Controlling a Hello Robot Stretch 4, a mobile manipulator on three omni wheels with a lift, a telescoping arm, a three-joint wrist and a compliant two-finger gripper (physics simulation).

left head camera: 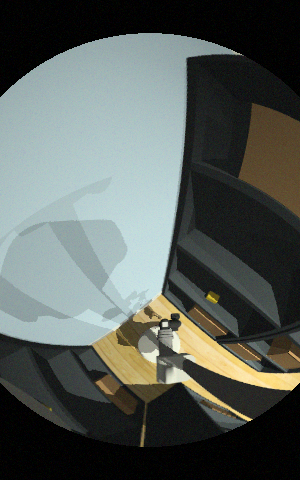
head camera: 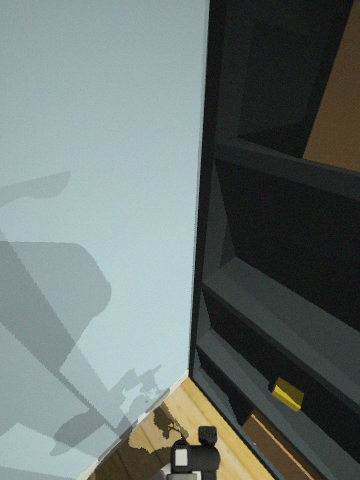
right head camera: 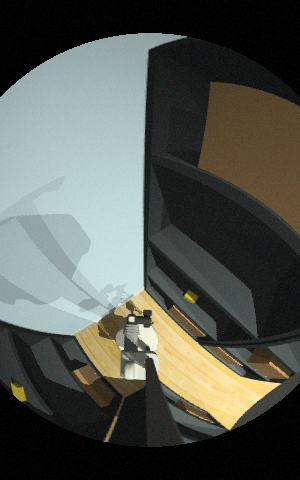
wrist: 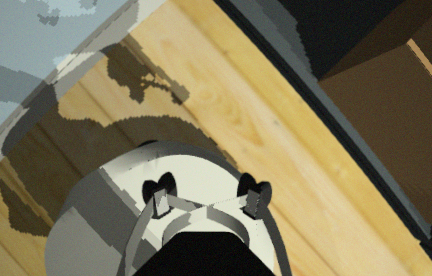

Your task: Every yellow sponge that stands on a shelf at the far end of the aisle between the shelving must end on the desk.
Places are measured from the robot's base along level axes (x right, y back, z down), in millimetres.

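Pixels of known places: gripper, fingertip midpoint: [wrist: 207, 187].
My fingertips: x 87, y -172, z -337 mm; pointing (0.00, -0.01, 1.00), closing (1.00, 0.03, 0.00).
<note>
Ahead of a thing's pixels: the offset from my fingertips to its top centre. "spot": to the spot under its first point.
A yellow sponge @[dx +348, dy -183, dz -214 mm] [head camera: 288, 394] [left head camera: 212, 297] [right head camera: 190, 296] stands on a lower shelf of the dark shelving [head camera: 280, 320] on the right, near the end wall. Another yellow sponge [right head camera: 18, 391] stands on a shelf at the lower left of the right head camera view; a tiny part of this sponge [left head camera: 50, 409] shows at the lower left edge of the left head camera view. My gripper [wrist: 207, 187] is open and empty above the robot's pale round base, apart from both sponges. The desk does not show in these views.
The pale blue end wall [head camera: 100, 125] [left head camera: 110, 125] [right head camera: 90, 125] is close ahead on the left. A brown box @[spot: dx +141, dy -269, dz -1165 mm] [head camera: 337, 105] is on an upper right shelf, and another box @[spot: dx +307, dy -79, dz +168 mm] [wrist: 380, 115] is low beside the aisle. Left shelving holds a brown box @[dx -567, dy +824, dz +18 mm] [left head camera: 116, 394] [right head camera: 93, 385].
</note>
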